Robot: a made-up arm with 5 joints.
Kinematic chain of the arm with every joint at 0, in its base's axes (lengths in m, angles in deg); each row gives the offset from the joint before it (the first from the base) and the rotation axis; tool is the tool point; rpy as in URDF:
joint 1: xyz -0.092 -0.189 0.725 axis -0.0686 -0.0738 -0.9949
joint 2: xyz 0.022 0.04 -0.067 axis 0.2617 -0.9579 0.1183
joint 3: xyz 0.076 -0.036 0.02 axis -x
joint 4: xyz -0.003 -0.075 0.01 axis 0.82 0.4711 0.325
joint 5: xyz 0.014 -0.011 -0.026 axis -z
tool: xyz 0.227 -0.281 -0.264 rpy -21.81 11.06 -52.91
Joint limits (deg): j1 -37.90..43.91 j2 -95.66..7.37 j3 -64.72..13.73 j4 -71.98..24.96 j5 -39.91..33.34
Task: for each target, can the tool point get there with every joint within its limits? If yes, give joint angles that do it. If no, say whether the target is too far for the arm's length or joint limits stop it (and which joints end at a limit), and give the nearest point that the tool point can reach.
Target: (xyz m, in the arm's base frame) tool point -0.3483 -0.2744 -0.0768
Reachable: no: too far | nearest point -0.2684 -0.2680 0.1523 | short by 0.243 m
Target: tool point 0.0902 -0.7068 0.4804
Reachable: yes | joints 15.57 -9.04 -7.01 -21.66 -2.24
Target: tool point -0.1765 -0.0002 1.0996
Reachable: no: joint limits stop it (at a limit: joint 1, joint 2, joint 3, joint 4, joint 5) | nearest point -0.5496 -0.2662 0.8622 | short by 0.516 m
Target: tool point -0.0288 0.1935 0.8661
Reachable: no: joint limits stop it (at a limit: joint 1, joint 2, joint 3, joint 4, joint 5) | nearest point 0.0151 0.3237 0.6012 | short by 0.298 m
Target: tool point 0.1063 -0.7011 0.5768
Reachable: yes | joints -15.34 -49.46 -7.46 -31.24 19.92
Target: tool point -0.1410 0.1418 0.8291
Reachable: no: joint limits stop it (at a limit: joint 1, joint 2, joint 3, joint 4, joint 5) | nearest point 0.0151 0.3237 0.6012 | short by 0.331 m
